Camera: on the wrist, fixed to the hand. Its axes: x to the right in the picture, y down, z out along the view.
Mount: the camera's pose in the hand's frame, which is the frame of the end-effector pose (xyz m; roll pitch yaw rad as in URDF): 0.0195 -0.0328 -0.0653 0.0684 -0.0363 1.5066
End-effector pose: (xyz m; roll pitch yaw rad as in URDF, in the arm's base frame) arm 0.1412 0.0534 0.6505 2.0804 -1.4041 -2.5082
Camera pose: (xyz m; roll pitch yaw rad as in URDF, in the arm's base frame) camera 0.1844 -0.0055 0.6703 -1.5929 -0.2062 1.1913
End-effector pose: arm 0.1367 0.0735 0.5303 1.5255 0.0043 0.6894
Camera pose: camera 0.1111 0.1350 0.4945 1.5072 -1.5018 0.8188
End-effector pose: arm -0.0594 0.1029 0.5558 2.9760 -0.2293 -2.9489
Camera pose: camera -0.0566 0.0595 0.6177 -2.8527 -0.1403 1.7970
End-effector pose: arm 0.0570 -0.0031 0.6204 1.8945 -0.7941 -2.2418
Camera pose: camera 0.1006 -0.0646 0.6271 -1.8580 -0.7759 1.4149
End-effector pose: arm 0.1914 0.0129 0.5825 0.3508 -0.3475 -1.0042
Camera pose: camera 0.2075 -0.0279 0.5209 -0.2832 -0.3856 0.6401
